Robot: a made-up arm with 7 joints.
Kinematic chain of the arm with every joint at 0, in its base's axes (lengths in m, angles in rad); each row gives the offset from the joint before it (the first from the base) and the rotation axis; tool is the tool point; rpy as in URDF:
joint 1: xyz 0 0.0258 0.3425 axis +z
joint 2: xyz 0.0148 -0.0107 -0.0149 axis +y
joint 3: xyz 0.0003 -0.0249 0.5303 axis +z
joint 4: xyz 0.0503 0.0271 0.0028 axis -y
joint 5: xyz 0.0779 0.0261 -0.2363 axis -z
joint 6: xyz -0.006 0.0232 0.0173 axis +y
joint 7: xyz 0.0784 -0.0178 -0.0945 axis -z
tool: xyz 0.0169 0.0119 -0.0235 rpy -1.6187 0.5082 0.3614
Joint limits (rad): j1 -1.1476..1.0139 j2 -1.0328..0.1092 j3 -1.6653..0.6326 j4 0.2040..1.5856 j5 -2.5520..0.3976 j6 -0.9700..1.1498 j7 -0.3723..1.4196
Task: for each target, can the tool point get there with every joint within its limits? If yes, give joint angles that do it. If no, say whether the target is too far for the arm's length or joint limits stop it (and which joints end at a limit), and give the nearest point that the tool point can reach.
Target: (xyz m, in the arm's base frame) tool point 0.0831 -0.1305 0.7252
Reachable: yes | joints 0.1949 -0.5172 -1.3318 0.4640 -1.8276 -0.7198 0.1851
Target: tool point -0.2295 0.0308 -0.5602
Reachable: no: joint limits stop it (at a limit: joint 2, joint 3, joint 4, joint 6) | nearest point -0.2884 0.0321 0.3949 | short by 0.957 m
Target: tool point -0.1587 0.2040 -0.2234
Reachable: no: joint limits stop it (at a limit: joint 1, joint 2, joint 3, joint 4, joint 6, joint 7) | nearest point -0.2665 0.1039 0.3963 | short by 0.637 m
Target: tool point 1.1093 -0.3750 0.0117
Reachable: no: too far | nearest point 0.4094 -0.1221 0.6092 | short by 0.954 m
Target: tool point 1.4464 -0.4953 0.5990
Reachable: no: too far | nearest point 0.4842 -0.1487 0.7835 | short by 1.039 m
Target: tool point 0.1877 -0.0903 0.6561
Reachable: yes | joints -0.1476 -0.3491 -0.2365 0.5043 -1.4746 0.8936 0.7915
